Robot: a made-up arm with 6 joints. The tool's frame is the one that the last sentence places.
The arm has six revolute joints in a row. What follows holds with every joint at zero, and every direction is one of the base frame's.
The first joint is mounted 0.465 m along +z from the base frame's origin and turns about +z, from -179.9 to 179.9 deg.
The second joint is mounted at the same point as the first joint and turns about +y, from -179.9 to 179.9 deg.
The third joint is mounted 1.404 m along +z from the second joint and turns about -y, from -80 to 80 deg.
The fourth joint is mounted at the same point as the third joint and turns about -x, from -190 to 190 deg.
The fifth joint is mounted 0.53 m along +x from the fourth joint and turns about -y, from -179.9 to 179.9 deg.
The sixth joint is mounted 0.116 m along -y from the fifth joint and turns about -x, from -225 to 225 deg.
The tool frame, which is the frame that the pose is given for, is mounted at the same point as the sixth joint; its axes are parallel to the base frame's.
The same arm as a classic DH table. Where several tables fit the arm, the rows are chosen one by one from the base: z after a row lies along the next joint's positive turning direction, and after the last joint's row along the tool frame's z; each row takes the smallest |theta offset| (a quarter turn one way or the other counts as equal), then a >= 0, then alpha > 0; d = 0 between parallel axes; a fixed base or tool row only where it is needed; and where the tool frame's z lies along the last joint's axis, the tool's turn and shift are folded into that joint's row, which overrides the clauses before.
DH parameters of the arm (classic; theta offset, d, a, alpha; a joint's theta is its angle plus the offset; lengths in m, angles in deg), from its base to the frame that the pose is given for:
joint 1: 0 0.465 0 -90
joint 2: -90 0 1.404 180
joint 3: 0 0 0 -90
joint 4: 0 -0.53 0 90
joint 5: 0 0.116 0 -90
joint 6: 90 0 0 90
tool (fixed): -90 0 0 0
Joint limits (deg, base to tool): -179.9..179.9 -179.9..179.9 -80..80 -190..190 -179.9..179.9 -225..225

